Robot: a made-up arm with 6 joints. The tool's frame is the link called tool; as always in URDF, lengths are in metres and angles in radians. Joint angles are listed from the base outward.
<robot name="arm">
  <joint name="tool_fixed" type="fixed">
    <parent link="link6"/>
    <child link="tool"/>
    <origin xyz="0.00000 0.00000 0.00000" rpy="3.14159 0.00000 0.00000"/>
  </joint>
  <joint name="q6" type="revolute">
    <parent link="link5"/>
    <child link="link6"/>
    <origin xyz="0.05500 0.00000 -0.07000"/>
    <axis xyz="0 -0.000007 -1"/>
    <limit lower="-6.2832" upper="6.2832"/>
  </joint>
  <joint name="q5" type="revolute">
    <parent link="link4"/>
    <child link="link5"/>
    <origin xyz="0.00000 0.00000 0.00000"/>
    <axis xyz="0 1 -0.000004"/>
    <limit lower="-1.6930" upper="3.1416"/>
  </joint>
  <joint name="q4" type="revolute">
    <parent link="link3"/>
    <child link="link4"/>
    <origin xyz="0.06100 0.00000 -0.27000"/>
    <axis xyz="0 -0.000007 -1"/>
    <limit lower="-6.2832" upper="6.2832"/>
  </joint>
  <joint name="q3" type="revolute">
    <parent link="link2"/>
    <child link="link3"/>
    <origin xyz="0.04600 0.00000 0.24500"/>
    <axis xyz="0 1 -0.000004"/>
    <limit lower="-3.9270" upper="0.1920"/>
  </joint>
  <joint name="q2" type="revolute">
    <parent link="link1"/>
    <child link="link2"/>
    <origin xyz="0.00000 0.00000 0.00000"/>
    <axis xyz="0 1 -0.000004"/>
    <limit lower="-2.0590" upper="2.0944"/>
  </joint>
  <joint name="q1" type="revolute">
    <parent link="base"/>
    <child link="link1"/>
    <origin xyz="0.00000 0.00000 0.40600"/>
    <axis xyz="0 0 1"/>
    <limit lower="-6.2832" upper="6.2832"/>
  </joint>
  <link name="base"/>
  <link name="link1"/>
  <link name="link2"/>
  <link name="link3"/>
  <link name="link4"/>
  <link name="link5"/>
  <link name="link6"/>
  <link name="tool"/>
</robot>
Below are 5 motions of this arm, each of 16 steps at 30 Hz.
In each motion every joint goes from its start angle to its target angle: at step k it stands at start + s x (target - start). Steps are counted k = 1, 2, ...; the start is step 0. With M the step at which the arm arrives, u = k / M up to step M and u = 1 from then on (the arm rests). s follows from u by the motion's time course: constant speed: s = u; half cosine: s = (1 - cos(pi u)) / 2; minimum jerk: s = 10 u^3 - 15 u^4 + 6 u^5.
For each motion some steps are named. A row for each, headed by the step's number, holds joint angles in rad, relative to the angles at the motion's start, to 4 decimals.
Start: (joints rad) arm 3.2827 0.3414 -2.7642 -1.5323 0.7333 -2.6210
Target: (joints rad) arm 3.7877 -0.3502 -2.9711 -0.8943 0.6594 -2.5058
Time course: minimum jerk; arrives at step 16
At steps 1, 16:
1: 0.0011 -0.0015 -0.0005 0.0014 -0.0002 0.0003
16: 0.5050 -0.6916 -0.2069 0.6380 -0.0739 0.1152

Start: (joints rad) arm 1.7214 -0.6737 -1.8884 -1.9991 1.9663 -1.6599
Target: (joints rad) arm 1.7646 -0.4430 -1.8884 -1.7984 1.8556 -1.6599
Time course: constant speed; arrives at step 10
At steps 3, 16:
3: 0.0130 0.0692 0.0000 0.0602 -0.0332 0.0000
16: 0.0432 0.2307 0.0000 0.2007 -0.1107 0.0000

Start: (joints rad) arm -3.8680 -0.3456 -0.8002 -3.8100 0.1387 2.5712
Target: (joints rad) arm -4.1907 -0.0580 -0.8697 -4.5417 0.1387 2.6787
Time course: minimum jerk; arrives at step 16
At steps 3, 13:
3: -0.0157 0.0140 -0.0034 -0.0357 0.0000 0.0052
13: -0.3070 0.2736 -0.0661 -0.6960 0.0000 0.1023

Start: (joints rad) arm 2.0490 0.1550 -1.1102 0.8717 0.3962 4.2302
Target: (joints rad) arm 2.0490 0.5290 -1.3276 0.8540 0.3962 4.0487
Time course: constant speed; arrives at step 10
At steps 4, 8, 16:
4: 0.0000 0.1496 -0.0870 -0.0071 0.0000 -0.0726
8: 0.0000 0.2992 -0.1739 -0.0142 0.0000 -0.1452
16: 0.0000 0.3740 -0.2174 -0.0177 0.0000 -0.1815

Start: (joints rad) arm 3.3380 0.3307 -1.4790 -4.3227 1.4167 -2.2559
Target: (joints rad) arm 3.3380 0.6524 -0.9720 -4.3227 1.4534 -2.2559
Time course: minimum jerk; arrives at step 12
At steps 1, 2, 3, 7, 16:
1: 0.0000 0.0016 0.0026 0.0000 0.0002 0.0000
2: 0.0000 0.0114 0.0180 0.0000 0.0013 0.0000
3: 0.0000 0.0333 0.0525 0.0000 0.0038 0.0000
7: 0.0000 0.2102 0.3313 0.0000 0.0240 0.0000
16: 0.0000 0.3217 0.5070 0.0000 0.0367 0.0000

